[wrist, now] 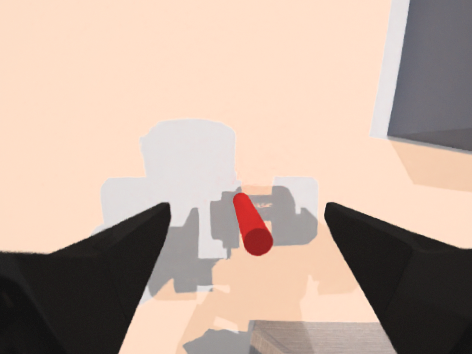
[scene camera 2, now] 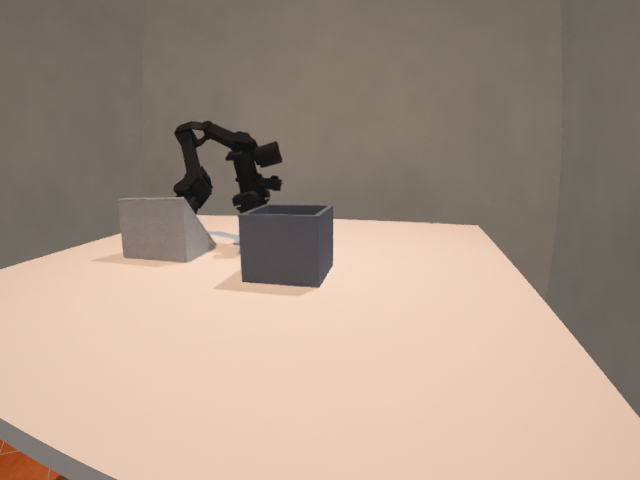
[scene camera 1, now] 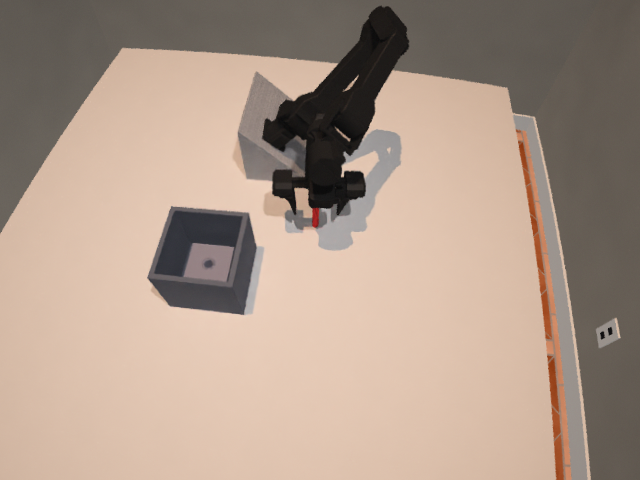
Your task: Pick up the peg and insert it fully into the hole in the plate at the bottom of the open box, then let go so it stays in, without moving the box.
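Seen in the pictures: gripper, between the fingertips: (wrist: 248, 209) (scene camera 1: 316, 213); arm's base, origin of its link: (scene camera 2: 179, 218) (scene camera 1: 274, 135).
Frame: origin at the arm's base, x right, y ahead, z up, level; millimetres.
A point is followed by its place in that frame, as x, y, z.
The red peg (scene camera 1: 315, 218) @[-105, 189, -64] (wrist: 250, 220) @[-108, 188, -32] stands upright on the table, its upper part partly hidden by the gripper in the first scene view. My gripper (scene camera 1: 317, 213) @[-108, 191, -42] (wrist: 248, 209) @[-108, 191, -42] is open and points down over the peg. In the wrist view the peg shows between the two spread fingers, touching neither. The second scene view hides the peg and fingertips behind the box. The dark grey open box (scene camera 1: 206, 294) @[91, 405, -10] (scene camera 2: 279, 248) @[188, 322, -26] (wrist: 435, 75) @[26, 290, -65] stands apart from the peg. Its pale bottom plate (scene camera 1: 219, 253) @[89, 299, -42] has a dark round hole (scene camera 1: 208, 263) @[113, 316, -56] near the middle.
A grey wedge-shaped block (scene camera 1: 261, 160) @[26, 57, -25] (scene camera 2: 155, 227) @[67, -37, -13] (wrist: 325, 335) @[-18, 60, -84] stands close behind the gripper, under part of the arm. The box's high walls rise from the table (scene camera 1: 387, 361) @[-259, 494, -100] (scene camera 2: 361, 361) @[455, 488, -100]. A wall outlet (scene camera 1: 607, 332) is at the far right.
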